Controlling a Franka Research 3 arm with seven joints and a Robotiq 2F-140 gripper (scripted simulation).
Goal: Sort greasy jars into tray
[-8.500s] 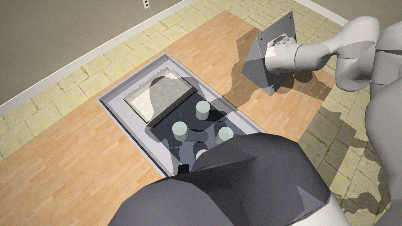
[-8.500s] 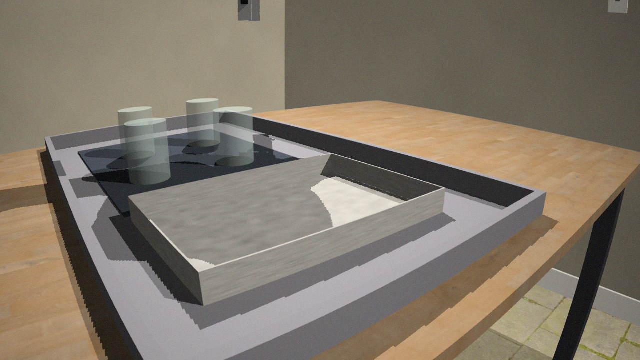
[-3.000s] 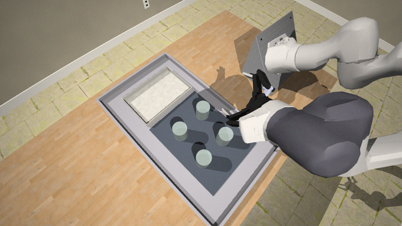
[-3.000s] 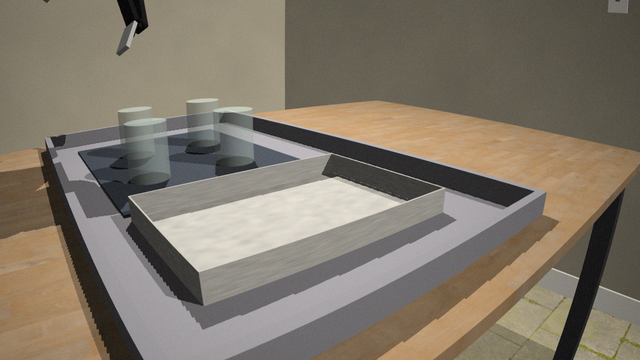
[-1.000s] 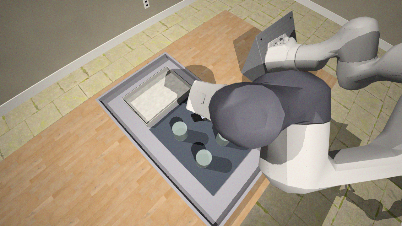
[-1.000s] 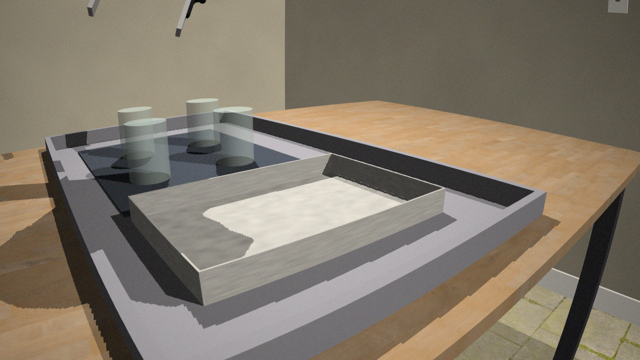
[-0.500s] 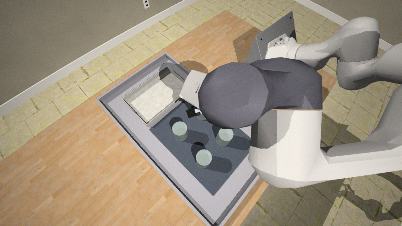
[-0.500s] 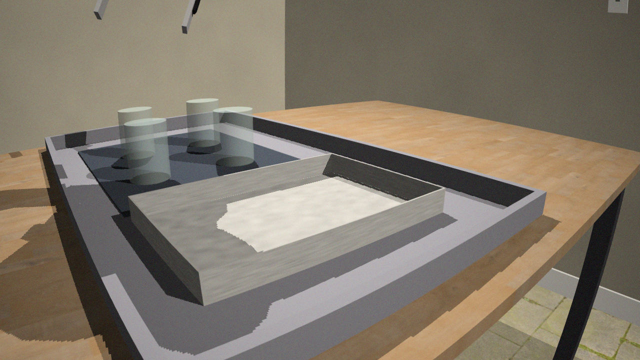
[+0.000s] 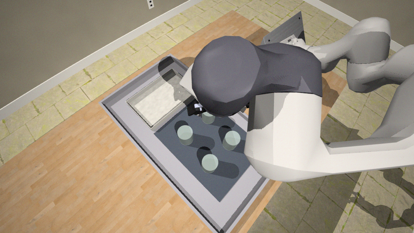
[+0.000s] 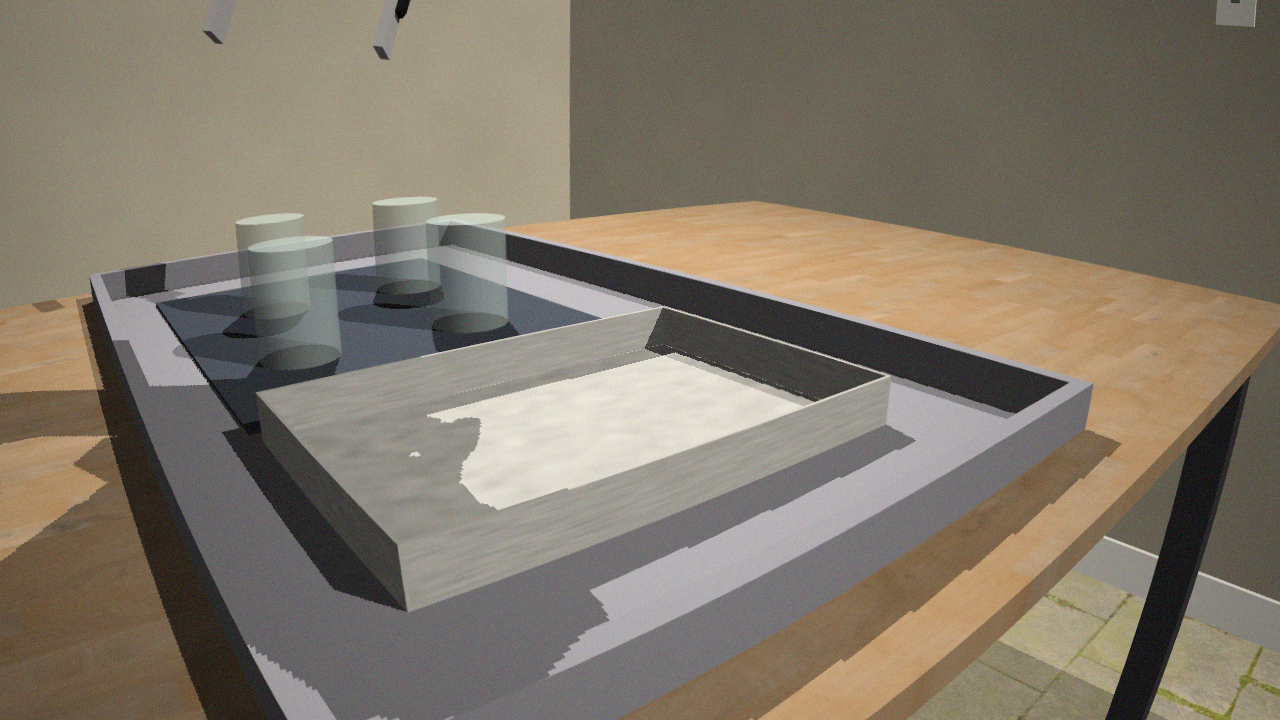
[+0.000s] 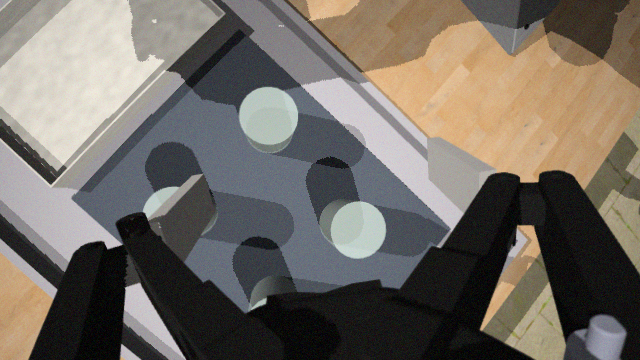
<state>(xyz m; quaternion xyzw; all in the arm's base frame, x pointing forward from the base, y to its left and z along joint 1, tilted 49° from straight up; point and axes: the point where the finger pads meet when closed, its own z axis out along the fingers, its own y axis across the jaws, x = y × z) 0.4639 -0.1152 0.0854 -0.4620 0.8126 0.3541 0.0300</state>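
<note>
The steel table top lies 60 mm ahead of my hand, 100 mm to the right of it and 240 mm below it. Round my hand: dark drying mat 50 mm ahead, 10 mm to the left, 240 mm below; tray 40 mm ahead, 310 mm to the right, 240 mm below.
</note>
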